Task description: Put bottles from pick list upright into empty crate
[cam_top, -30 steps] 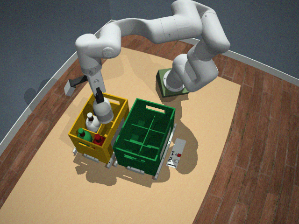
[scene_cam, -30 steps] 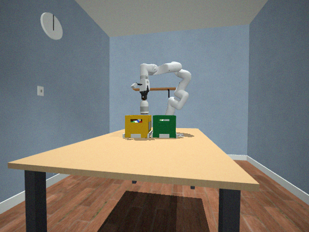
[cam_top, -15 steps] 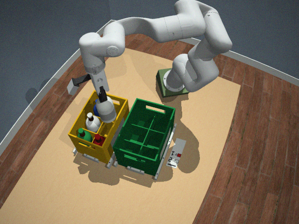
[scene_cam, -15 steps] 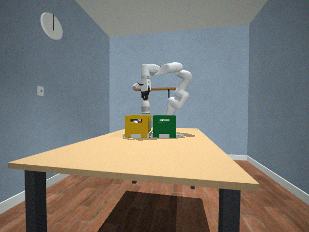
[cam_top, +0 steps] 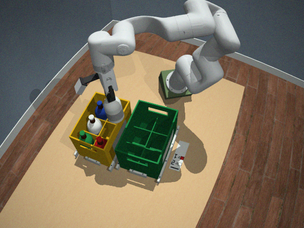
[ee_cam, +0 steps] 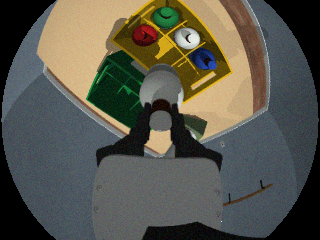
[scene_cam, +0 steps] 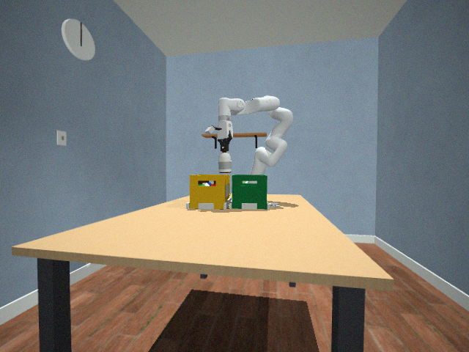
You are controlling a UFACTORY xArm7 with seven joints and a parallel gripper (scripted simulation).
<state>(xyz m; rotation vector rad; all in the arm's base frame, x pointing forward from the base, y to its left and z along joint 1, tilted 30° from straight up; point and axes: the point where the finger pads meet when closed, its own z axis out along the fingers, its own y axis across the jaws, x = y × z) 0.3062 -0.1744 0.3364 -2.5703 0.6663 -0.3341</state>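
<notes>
Right now the green crate is 5 cm behind my hand, 14 cm to the left of it and 25 cm below it. The rest, counted from my hand: red-labelled bottle: 11 cm ahead, 1 cm to the left, 25 cm below; blue bottle: 2 cm behind, 13 cm to the right, 25 cm below; yellow crate: 5 cm ahead, 6 cm to the right, 25 cm below.
</notes>
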